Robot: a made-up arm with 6 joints. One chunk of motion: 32 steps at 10 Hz.
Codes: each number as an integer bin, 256 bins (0 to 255) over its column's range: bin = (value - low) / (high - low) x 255, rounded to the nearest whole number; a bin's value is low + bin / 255 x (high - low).
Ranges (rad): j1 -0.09..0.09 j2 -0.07..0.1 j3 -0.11..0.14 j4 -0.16..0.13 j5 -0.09..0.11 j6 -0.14..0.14
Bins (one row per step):
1: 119 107 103 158 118 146
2: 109 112 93 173 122 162
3: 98 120 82 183 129 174
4: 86 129 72 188 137 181
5: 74 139 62 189 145 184
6: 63 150 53 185 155 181
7: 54 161 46 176 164 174
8: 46 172 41 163 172 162
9: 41 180 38 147 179 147
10: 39 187 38 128 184 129
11: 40 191 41 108 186 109
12: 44 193 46 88 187 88
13: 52 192 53 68 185 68
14: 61 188 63 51 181 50
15: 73 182 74 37 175 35
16: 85 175 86 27 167 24
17: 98 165 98 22 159 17
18: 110 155 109 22 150 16
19: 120 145 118 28 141 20
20: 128 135 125 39 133 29
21: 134 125 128 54 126 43
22: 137 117 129 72 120 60
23: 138 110 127 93 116 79
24: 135 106 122 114 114 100
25: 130 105 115 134 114 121
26: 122 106 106 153 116 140
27: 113 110 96 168 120 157
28: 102 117 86 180 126 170
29: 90 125 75 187 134 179
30: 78 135 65 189 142 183
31: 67 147 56 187 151 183
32: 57 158 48 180 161 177
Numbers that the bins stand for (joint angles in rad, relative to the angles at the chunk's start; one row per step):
1: -0.0060 0.0013 -0.0090 0.0197 0.0025 0.0203
2: -0.0131 0.0047 -0.0188 0.0367 0.0057 0.0379
3: -0.0208 0.0100 -0.0296 0.0481 0.0112 0.0511
4: -0.0293 0.0160 -0.0394 0.0538 0.0175 0.0587
5: -0.0378 0.0227 -0.0492 0.0549 0.0237 0.0620
6: -0.0455 0.0300 -0.0580 0.0504 0.0316 0.0587
7: -0.0519 0.0373 -0.0649 0.0402 0.0386 0.0511
8: -0.0575 0.0447 -0.0698 0.0254 0.0449 0.0379
9: -0.0611 0.0500 -0.0727 0.0072 0.0504 0.0214
10: -0.0625 0.0547 -0.0727 -0.0144 0.0543 0.0016
11: -0.0618 0.0573 -0.0698 -0.0372 0.0559 -0.0203
12: -0.0589 0.0587 -0.0649 -0.0599 0.0567 -0.0434
13: -0.0533 0.0580 -0.0580 -0.0827 0.0551 -0.0653
14: -0.0469 0.0553 -0.0482 -0.1020 0.0520 -0.0851
15: -0.0385 0.0513 -0.0375 -0.1179 0.0473 -0.1016
16: -0.0300 0.0467 -0.0257 -0.1293 0.0410 -0.1136
17: -0.0208 0.0400 -0.0139 -0.1350 0.0347 -0.1213
18: -0.0124 0.0333 -0.0031 -0.1350 0.0276 -0.1224
19: -0.0053 0.0267 0.0057 -0.1282 0.0206 -0.1180
20: 0.0004 0.0200 0.0125 -0.1156 0.0143 -0.1082
21: 0.0046 0.0133 0.0155 -0.0986 0.0088 -0.0928
22: 0.0067 0.0080 0.0165 -0.0781 0.0041 -0.0741
23: 0.0074 0.0033 0.0145 -0.0542 0.0010 -0.0533
24: 0.0053 0.0007 0.0096 -0.0304 -0.0006 -0.0302
25: 0.0018 0.0000 0.0027 -0.0076 -0.0006 -0.0071
26: -0.0039 0.0007 -0.0061 0.0140 0.0010 0.0137
27: -0.0102 0.0033 -0.0159 0.0311 0.0041 0.0324
28: -0.0180 0.0080 -0.0257 0.0447 0.0088 0.0467
29: -0.0265 0.0133 -0.0365 0.0527 0.0151 0.0565
30: -0.0349 0.0200 -0.0463 0.0549 0.0214 0.0609
31: -0.0427 0.0280 -0.0551 0.0527 0.0284 0.0609
32: -0.0498 0.0353 -0.0629 0.0447 0.0363 0.0544

